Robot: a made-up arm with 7 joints.
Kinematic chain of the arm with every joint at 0, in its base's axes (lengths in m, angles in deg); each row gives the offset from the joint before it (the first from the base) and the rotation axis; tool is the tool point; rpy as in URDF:
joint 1: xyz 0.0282 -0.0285 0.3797 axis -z
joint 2: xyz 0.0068 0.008 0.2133 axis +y
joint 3: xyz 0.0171 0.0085 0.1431 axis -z
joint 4: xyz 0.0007 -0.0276 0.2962 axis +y
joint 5: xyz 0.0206 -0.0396 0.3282 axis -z
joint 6: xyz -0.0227 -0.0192 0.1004 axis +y
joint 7: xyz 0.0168 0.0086 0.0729 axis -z
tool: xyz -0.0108 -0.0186 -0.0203 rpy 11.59 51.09 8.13
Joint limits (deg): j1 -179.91..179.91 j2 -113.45..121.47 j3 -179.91..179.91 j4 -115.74..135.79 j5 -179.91..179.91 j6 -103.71..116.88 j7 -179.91..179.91
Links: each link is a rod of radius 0.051 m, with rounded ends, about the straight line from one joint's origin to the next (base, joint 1, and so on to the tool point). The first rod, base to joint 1, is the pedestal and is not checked.
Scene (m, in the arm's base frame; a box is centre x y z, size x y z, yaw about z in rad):
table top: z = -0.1
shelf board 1: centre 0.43 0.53 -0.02 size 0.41 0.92 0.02 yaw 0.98
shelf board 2: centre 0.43 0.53 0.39 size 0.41 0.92 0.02 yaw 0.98
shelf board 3: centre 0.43 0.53 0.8 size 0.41 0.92 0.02 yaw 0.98
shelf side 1: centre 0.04 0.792 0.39 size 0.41 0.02 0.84 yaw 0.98
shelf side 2: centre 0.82 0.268 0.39 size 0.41 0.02 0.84 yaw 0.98
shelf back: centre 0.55 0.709 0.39 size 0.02 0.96 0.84 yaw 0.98
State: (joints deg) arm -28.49 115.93 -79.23 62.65 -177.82 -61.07 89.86
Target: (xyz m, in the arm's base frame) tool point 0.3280 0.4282 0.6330
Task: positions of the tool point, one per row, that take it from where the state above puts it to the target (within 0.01 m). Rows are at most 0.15 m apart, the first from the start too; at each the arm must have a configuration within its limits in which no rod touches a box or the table.
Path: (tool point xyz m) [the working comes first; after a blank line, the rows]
Joints at the target: -2.20 98.68 -112.26 95.96 -179.91 -67.03 86.98
Straight joint move there: touches shelf board 2.

1: 0.2022 0.4880 0.1888
2: 0.1840 0.4054 0.1948
3: 0.1550 0.3255 0.2145
4: 0.1185 0.2511 0.2496
5: 0.0793 0.1834 0.3001
6: 0.0423 0.1216 0.3639
7: 0.0863 0.1528 0.3729
8: 0.1290 0.1841 0.3975
9: 0.1662 0.2136 0.4378
10: 0.1947 0.2388 0.4923
11: 0.2123 0.2567 0.5586
12: 0.2182 0.2644 0.6330
13: 0.2752 0.3477 0.6397
14: 0.3280 0.4282 0.6330

